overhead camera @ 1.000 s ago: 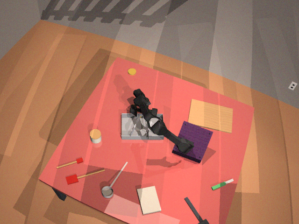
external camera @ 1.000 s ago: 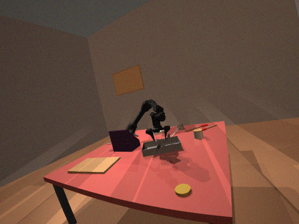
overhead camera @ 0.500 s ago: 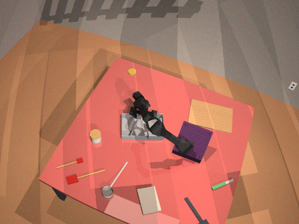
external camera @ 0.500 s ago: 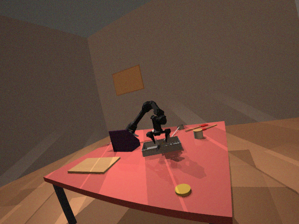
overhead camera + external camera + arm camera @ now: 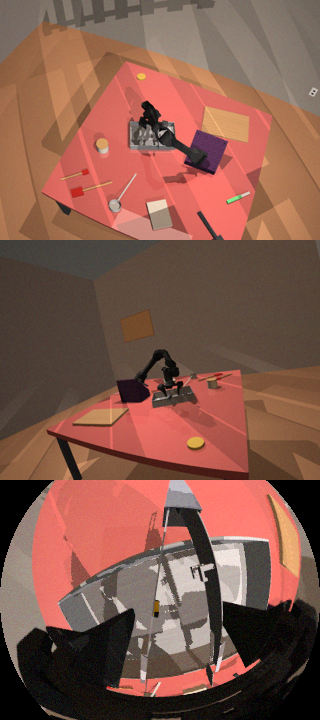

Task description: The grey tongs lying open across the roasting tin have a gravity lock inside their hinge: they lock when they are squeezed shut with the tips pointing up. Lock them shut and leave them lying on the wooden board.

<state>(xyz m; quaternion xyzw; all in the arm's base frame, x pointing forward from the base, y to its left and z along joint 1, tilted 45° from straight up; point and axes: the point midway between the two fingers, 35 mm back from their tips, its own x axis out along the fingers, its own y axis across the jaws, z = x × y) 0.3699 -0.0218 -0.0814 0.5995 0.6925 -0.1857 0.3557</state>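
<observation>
Now: the grey roasting tin 2 cm behind my gripper tip, 3 cm to the left of it and 1 cm below it. Also, from my gripper tip: wooden board (45 cm behind, 32 cm to the right, 3 cm below); cream block (29 cm behind, 53 cm to the left, 3 cm below); yellow disc (30 cm ahead, 44 cm to the right, 3 cm below).
</observation>
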